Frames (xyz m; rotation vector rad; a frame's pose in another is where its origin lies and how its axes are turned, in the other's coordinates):
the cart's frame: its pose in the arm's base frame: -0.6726 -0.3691 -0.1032 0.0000 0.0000 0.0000
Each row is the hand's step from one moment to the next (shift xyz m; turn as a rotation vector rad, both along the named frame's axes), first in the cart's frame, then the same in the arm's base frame.
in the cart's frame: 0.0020 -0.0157 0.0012 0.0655 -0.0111 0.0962
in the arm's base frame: 0.0020 -0.0157 0.0012 0.0655 -0.0111 0.0962
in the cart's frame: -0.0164 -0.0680 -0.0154 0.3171 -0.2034 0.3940
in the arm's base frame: -0.0164 -0.0680 -0.0154 0.3171 -0.2034 0.3940
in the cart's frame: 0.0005 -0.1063 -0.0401 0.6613 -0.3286 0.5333
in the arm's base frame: 0.0005 -0.1063 -0.0401 0.6613 -0.3286 0.5333
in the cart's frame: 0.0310 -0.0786 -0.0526 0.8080 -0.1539 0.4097
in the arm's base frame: 0.0310 -0.0786 -0.0526 0.8080 -0.1539 0.4097
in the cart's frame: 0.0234 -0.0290 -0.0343 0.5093 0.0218 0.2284
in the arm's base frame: 0.0234 -0.0290 -0.0343 0.5093 0.0218 0.2284
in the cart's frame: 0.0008 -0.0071 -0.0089 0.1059 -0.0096 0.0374
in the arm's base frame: 0.0008 -0.0071 -0.0089 0.1059 -0.0096 0.0374
